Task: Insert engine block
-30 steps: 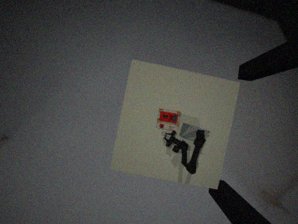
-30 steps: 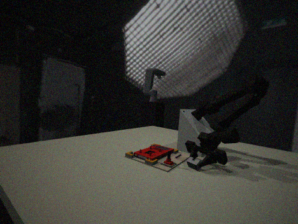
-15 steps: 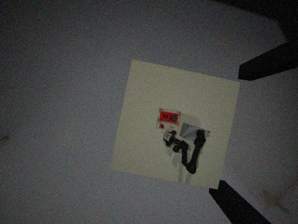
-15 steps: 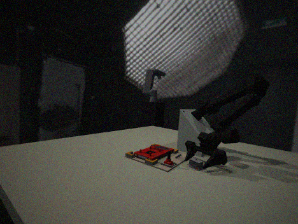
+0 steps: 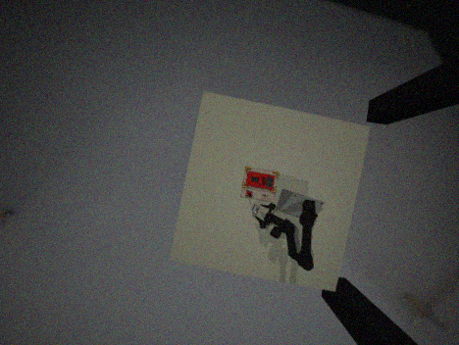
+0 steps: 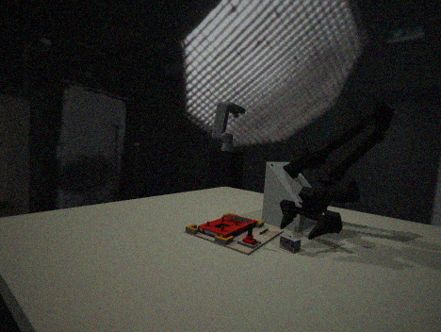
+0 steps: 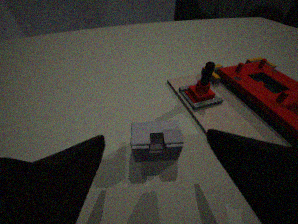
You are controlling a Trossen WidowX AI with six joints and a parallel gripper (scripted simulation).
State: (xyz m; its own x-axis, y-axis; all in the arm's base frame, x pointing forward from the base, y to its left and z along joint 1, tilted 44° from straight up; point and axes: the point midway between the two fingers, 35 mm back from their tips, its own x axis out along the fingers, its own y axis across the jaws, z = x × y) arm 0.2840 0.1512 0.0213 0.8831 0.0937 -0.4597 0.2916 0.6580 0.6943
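Now: gripper tip 10 mm short of the engine block and 20 mm above it.
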